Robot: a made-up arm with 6 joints. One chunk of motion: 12 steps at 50 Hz.
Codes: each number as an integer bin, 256 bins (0 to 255) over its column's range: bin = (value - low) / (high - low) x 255, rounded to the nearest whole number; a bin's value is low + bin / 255 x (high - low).
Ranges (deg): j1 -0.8..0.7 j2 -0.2..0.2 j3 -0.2..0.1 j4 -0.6..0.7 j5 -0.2..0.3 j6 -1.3..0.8
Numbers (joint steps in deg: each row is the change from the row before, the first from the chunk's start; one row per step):
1: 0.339 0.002 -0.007 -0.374 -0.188 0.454
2: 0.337 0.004 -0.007 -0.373 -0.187 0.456
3: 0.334 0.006 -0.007 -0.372 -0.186 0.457
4: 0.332 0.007 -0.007 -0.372 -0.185 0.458
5: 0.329 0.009 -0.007 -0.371 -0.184 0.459
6: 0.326 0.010 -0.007 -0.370 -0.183 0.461
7: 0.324 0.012 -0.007 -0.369 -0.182 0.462
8: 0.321 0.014 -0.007 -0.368 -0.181 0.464
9: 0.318 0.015 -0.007 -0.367 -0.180 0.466
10: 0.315 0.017 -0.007 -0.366 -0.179 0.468
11: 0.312 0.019 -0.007 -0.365 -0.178 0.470
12: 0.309 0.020 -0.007 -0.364 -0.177 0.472
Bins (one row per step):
1: 194 129 164 44 6 213
2: 193 130 164 45 7 213
3: 193 131 164 45 7 213
4: 192 132 164 45 8 213
5: 192 133 164 45 8 214
6: 191 134 164 45 9 214
7: 191 135 164 45 9 214
8: 191 136 164 46 10 214
9: 190 137 164 46 10 214
10: 190 138 164 46 11 215
11: 189 140 164 46 11 215
12: 189 140 164 46 12 215

